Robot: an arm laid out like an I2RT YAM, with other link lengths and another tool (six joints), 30 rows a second.
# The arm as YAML. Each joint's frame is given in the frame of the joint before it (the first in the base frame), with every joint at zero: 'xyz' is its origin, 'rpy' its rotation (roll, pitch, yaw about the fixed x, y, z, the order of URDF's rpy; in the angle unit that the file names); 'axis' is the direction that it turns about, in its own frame. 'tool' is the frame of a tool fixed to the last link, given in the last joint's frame.
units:
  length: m
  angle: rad
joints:
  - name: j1
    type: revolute
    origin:
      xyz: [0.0, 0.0, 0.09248]
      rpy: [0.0, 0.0, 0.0]
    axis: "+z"
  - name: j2
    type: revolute
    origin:
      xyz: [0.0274, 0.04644, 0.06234]
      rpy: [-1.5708, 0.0, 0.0]
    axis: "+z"
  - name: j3
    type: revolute
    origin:
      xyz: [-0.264, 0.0, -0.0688]
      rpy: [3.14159, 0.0, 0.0]
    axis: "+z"
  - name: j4
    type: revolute
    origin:
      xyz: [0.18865, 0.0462, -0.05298]
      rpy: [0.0, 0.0, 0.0]
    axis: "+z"
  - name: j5
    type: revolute
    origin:
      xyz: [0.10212, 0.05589, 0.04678]
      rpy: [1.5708, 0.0, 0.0]
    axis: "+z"
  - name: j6
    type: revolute
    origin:
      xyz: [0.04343, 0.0, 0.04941]
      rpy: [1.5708, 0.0, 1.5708]
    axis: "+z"
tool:
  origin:
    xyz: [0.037, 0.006, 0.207]
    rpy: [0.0, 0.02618, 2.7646]
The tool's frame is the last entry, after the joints.
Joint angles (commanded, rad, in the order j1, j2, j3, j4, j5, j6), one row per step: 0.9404 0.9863 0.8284 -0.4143 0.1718 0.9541; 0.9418 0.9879 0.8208 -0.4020 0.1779 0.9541; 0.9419 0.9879 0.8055 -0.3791 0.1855 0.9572; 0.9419 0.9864 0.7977 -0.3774 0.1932 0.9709; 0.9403 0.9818 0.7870 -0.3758 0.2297 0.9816; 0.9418 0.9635 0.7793 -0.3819 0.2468 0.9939; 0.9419 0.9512 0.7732 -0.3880 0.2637 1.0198; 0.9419 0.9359 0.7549 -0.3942 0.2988 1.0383; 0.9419 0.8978 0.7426 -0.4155 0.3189 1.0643; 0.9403 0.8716 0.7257 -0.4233 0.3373 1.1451; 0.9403 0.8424 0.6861 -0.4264 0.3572 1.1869; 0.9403 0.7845 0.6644 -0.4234 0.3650 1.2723
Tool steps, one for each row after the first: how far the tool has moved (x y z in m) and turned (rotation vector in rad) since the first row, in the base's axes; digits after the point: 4 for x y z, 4 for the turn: 0.0014 0.0002 -0.0005 0.0006 -0.0045 -0.0037; 0.0036 0.0003 -0.0012 0.0063 -0.0105 -0.0117; 0.0037 -0.0019 -0.0038 0.0088 -0.0035 -0.0254; 0.0086 -0.0106 -0.0058 0.0006 -0.0112 -0.0634; 0.0087 -0.0158 -0.0048 0.0071 -0.0146 -0.0828; 0.0090 -0.0207 -0.0051 0.0192 -0.0083 -0.1105; 0.0108 -0.0313 -0.0093 0.0134 -0.0099 -0.1496; 0.0087 -0.0408 -0.0087 0.0291 -0.0082 -0.1800; 0.0065 -0.0472 -0.0112 0.0806 0.0236 -0.2389; 0.0033 -0.0570 -0.0215 0.0926 0.0411 -0.2776; 0.0001 -0.0594 -0.0152 0.1851 0.0621 -0.3254
